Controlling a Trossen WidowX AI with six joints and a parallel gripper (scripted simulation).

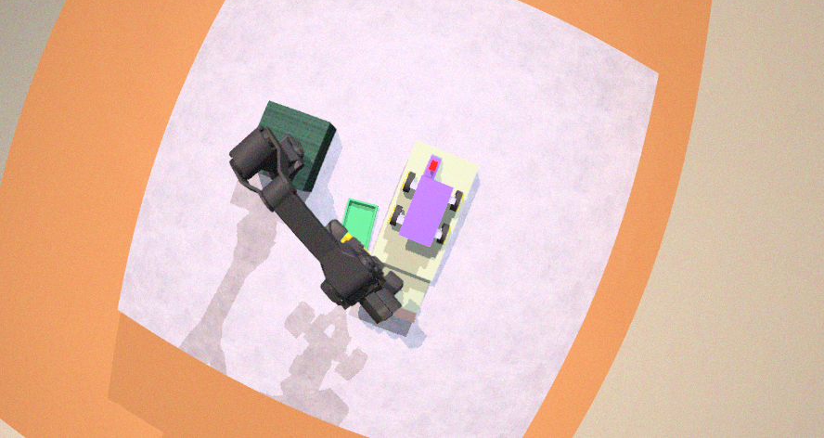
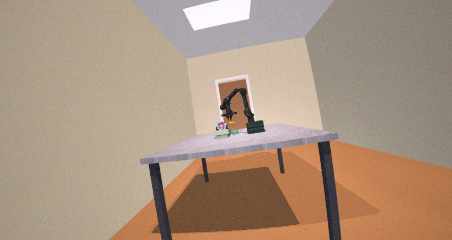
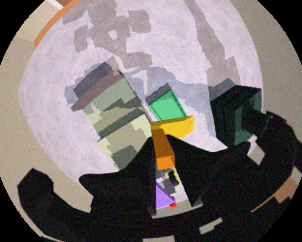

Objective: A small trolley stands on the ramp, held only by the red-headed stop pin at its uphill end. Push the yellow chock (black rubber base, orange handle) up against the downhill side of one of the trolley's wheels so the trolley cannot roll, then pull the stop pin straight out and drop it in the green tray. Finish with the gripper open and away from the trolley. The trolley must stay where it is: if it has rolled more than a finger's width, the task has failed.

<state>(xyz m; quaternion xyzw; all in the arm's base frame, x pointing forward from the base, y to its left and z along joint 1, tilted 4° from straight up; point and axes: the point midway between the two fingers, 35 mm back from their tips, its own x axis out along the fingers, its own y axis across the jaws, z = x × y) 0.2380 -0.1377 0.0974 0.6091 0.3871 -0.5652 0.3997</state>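
My gripper tip is now 20 mm past the yellow chock, 10 mm to the right of it and 10 mm above it. Round my gripper tip: brown lip 80 mm ahead, 110 mm to the right, 120 mm below; then purple-topped trolley 90 mm ahead, 140 mm to the left, 40 mm below; then green tray 50 mm behind, 50 mm to the left, 160 mm below.
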